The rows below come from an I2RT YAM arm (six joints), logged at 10 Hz.
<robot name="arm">
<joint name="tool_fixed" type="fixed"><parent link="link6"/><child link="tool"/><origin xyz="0 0 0" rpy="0 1.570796 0"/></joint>
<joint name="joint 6" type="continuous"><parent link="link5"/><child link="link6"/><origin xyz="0.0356 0 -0.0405"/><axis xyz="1 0 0"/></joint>
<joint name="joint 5" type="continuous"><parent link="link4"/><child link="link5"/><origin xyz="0.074 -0.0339 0.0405"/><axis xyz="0 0 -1"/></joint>
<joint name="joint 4" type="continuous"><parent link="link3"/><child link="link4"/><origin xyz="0.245 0.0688 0.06"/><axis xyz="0 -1 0"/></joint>
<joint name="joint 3" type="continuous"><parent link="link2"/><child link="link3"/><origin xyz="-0.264 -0.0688 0"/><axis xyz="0 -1 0"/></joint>
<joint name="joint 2" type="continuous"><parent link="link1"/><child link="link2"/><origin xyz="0.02 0.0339 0.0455"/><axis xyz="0 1 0"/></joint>
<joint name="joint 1" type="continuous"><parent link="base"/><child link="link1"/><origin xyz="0 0 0.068"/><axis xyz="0 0 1"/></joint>
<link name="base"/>
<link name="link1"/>
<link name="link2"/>
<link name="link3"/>
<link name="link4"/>
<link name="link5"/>
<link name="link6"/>
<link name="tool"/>
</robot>
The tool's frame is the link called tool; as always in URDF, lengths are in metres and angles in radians. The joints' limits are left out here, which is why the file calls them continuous.
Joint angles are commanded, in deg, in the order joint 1, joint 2, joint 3, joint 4, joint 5, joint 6. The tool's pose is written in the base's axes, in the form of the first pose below.
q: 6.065 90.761 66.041 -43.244 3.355 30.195
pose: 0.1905 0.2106 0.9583 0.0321 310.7 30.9 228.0
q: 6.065 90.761 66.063 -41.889 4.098 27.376
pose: 0.2043 0.1881 0.9604 0.0248 313.2 30.7 229.1
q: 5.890 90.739 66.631 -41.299 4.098 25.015
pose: 0.2144 0.1697 0.9616 0.0230 315.7 30.0 232.6
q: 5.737 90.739 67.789 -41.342 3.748 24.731
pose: 0.2229 0.1680 0.9599 0.0277 318.5 29.7 238.5
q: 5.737 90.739 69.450 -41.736 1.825 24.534
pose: 0.2292 0.1624 0.9586 0.0459 321.7 31.2 246.8
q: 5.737 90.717 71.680 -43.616 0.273 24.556
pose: 0.2288 0.1594 0.9585 0.0595 323.2 32.3 256.9
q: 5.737 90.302 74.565 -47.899 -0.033 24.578
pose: 0.2200 0.1593 0.9605 0.0599 320.5 32.2 270.6
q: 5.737 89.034 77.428 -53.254 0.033 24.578
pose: 0.2101 0.1598 0.9629 0.0566 312.6 31.4 287.7
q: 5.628 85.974 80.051 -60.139 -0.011 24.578
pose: 0.2002 0.1610 0.9649 0.0541 294.4 29.0 311.1
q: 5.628 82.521 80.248 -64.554 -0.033 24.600
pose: 0.1938 0.1614 0.9662 0.0526 274.6 27.1 324.7
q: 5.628 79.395 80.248 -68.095 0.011 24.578
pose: 0.1905 0.1614 0.9670 0.0513 256.6 25.3 335.6
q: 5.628 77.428 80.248 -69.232 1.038 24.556
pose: 0.1996 0.1628 0.9652 0.0447 247.0 23.7 342.7
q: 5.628 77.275 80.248 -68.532 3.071 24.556
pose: 0.2111 0.1662 0.9628 0.0298 247.7 22.5 343.9
